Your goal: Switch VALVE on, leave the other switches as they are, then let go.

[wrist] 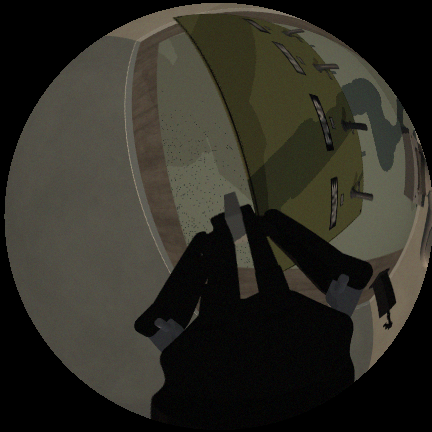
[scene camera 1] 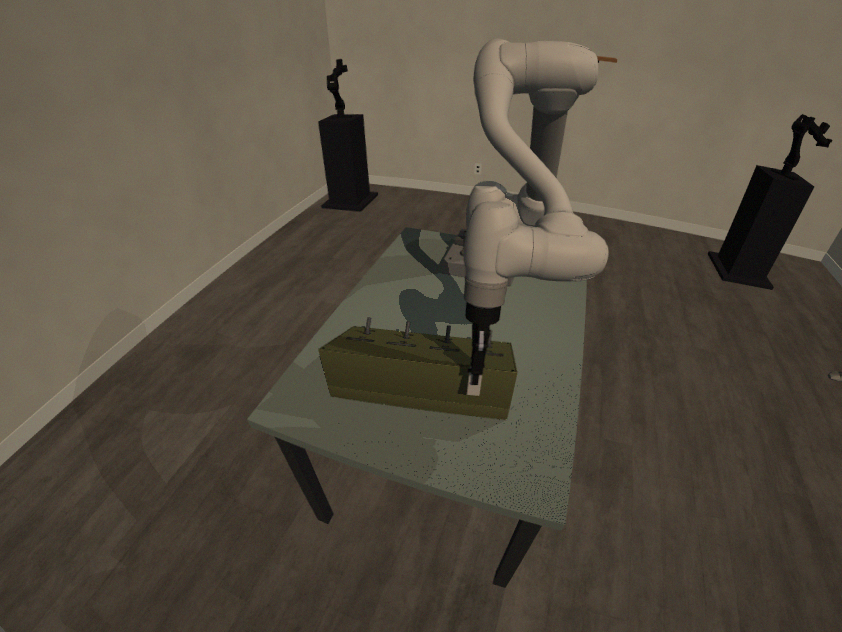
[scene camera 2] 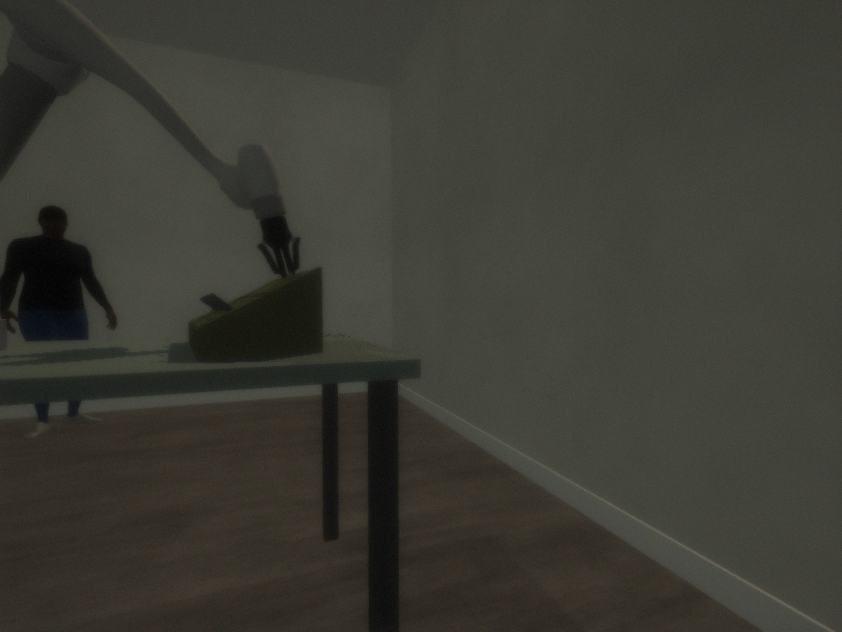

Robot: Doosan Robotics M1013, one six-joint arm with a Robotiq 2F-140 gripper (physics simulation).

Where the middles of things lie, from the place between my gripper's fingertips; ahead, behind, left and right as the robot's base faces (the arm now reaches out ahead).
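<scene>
Looking at the olive switch box (scene camera 1: 420, 371), I find that my gripper is 130 mm past it, 170 mm to the left of it and 60 mm above it.
</scene>
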